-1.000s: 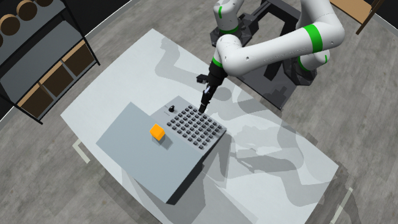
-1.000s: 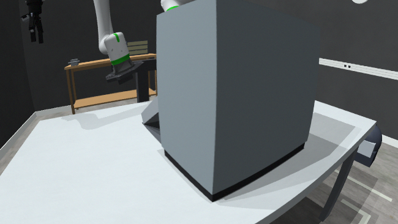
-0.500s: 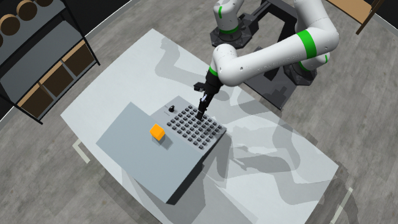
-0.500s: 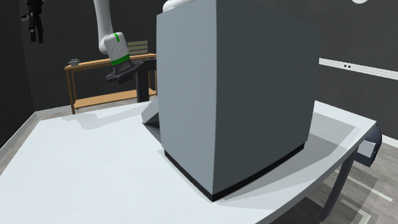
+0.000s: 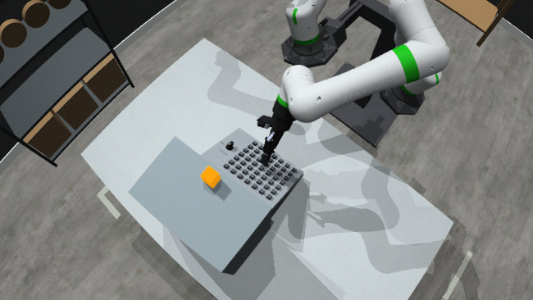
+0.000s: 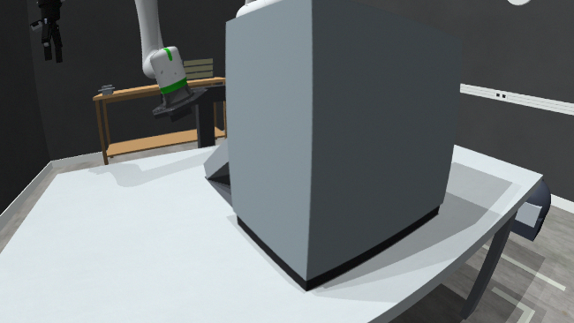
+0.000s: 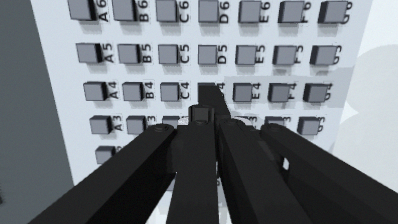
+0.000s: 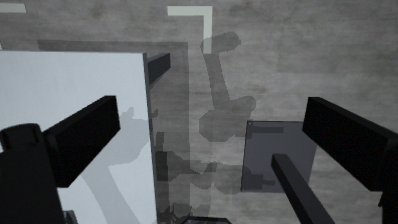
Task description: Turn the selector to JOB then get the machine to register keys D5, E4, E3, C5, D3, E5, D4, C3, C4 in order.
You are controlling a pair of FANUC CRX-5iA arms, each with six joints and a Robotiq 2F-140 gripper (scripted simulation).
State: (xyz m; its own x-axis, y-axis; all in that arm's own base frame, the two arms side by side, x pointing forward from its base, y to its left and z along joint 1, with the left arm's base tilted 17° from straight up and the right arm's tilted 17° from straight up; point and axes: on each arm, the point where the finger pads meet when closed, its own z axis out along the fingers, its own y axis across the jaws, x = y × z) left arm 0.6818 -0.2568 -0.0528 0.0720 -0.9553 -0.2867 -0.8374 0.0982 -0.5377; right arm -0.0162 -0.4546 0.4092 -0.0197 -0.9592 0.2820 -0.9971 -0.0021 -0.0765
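Now: the key D4 30 mm ahead of my left hand, 10 mm to the right of it and 50 mm below it. The rest, counted from my left hand: key D5: 20 mm ahead, 40 mm to the right, 50 mm below; then key E4: 70 mm below; then key C4: 60 mm ahead, 10 mm to the right, 40 mm below.
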